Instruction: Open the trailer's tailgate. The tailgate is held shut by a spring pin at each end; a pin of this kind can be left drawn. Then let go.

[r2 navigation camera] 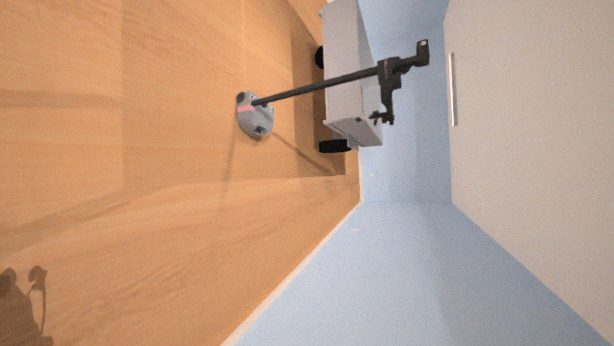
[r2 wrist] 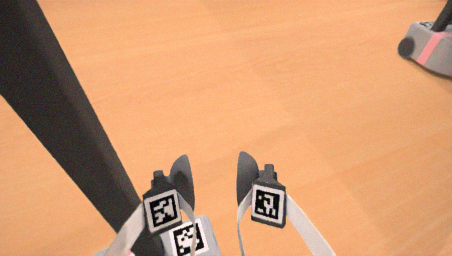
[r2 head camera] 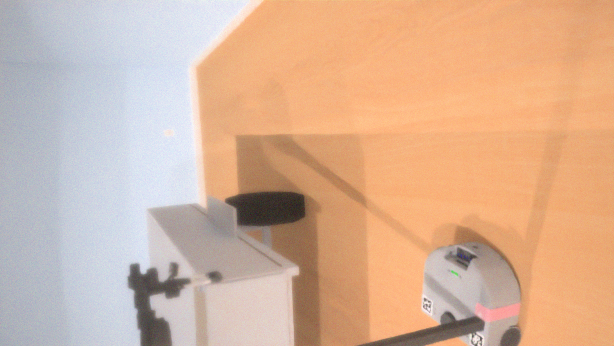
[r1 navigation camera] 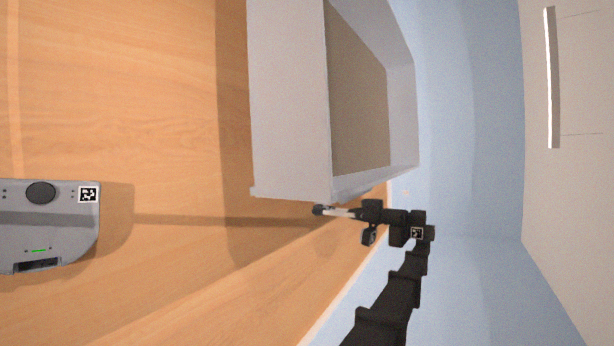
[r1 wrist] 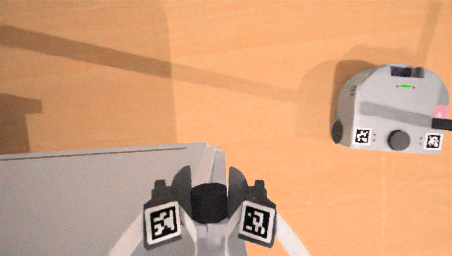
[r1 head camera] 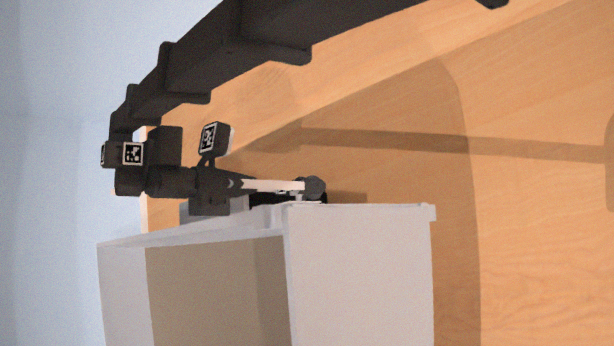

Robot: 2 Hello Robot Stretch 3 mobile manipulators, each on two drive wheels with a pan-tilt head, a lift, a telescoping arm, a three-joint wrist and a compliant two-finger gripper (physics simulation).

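Observation:
The pale grey trailer [r1 head camera: 360, 270] [r1 navigation camera: 290, 100] [r2 head camera: 240, 315] [r2 navigation camera: 342, 50] has its tailgate [r1 wrist: 100, 200] [r2 head camera: 200, 240] [r2 navigation camera: 362, 131] standing upright at its end. In the r1 wrist view a black pin knob [r1 wrist: 209, 205] sits at the tailgate's corner, between both fingertips. The r1 gripper [r1 head camera: 309, 187] [r1 navigation camera: 320, 209] [r1 wrist: 209, 189] [r2 head camera: 215, 276] is shut on it; whether the pin is drawn cannot be told. The pin at the far end does not show clearly. The r2 gripper [r2 wrist: 215, 175] is open and empty, away from the trailer.
The r1 base [r1 navigation camera: 45, 225] [r1 wrist: 380, 115] [r2 head camera: 470, 290] [r2 navigation camera: 255, 117] stands on the floor beside the trailer. A small upright plate [r2 head camera: 221, 216] sticks out from the tailgate, near a black wheel [r2 head camera: 265, 208] [r2 navigation camera: 334, 145]. A blue wall [r2 head camera: 100, 125] [r2 navigation camera: 320, 300] stands behind.

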